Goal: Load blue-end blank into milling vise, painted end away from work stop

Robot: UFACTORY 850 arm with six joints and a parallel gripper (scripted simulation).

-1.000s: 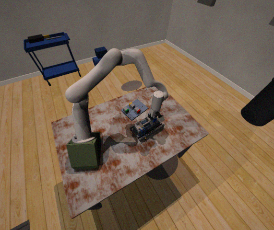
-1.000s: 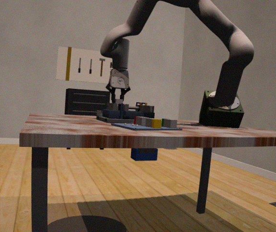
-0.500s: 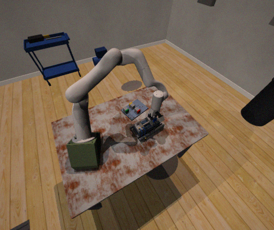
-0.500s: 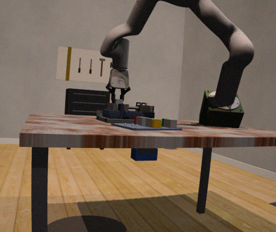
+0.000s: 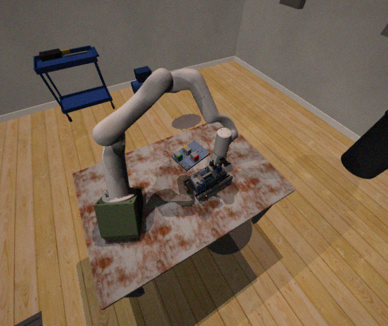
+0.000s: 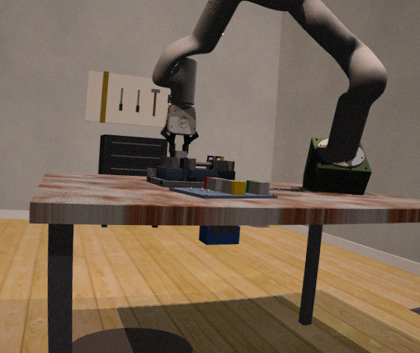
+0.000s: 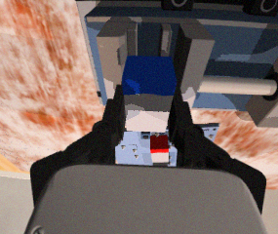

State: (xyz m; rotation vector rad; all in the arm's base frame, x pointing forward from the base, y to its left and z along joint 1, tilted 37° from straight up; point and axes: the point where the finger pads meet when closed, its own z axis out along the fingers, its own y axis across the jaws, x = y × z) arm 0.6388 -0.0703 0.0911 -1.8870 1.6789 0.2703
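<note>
My gripper is now 2 cm above the blue-ended blank. Also, from my hand: pale rod: 9 cm behind, 2 cm to the right, 5 cm below; milling vise: 7 cm behind, 1 cm to the right, 8 cm below; red-ended blank: 8 cm behind, 21 cm to the left, 10 cm below.
</note>
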